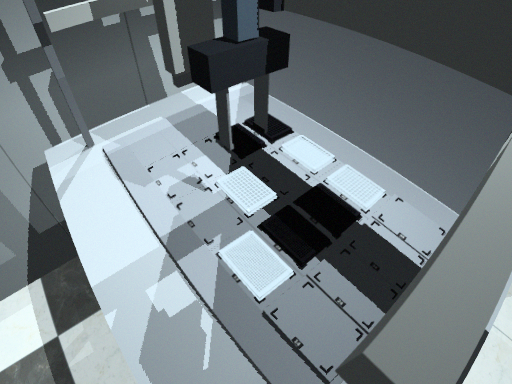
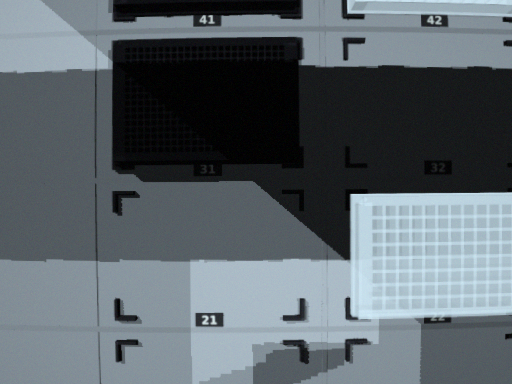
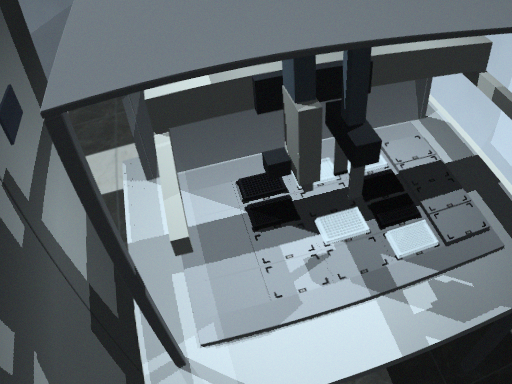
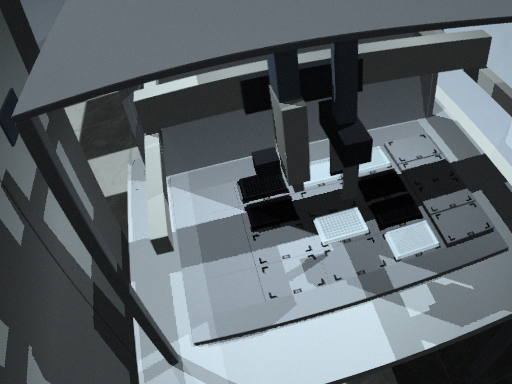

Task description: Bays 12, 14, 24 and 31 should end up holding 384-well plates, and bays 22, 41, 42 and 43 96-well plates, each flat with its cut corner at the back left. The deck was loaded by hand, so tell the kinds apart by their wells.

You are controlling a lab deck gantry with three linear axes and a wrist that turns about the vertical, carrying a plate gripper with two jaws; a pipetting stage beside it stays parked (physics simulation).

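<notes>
My gripper is open and empty, its jaws raised behind the white 96-well plate, which lies in bay 22. A black 384-well plate lies in bay 31, and a black plate in bay 41. White plates lie in bays 42 and 43. Dark plates lie in bays 23 and 33; shadow hides most wells. A white 384-well plate lies in bay 13. Cut corners are hard to tell.
The parked pipetting stage hangs left of my gripper, with a dark block beside it. Bays 12, 14, 21, 24 and 32 hold no plate. Beams and posts frame the deck; strong shadows cross it.
</notes>
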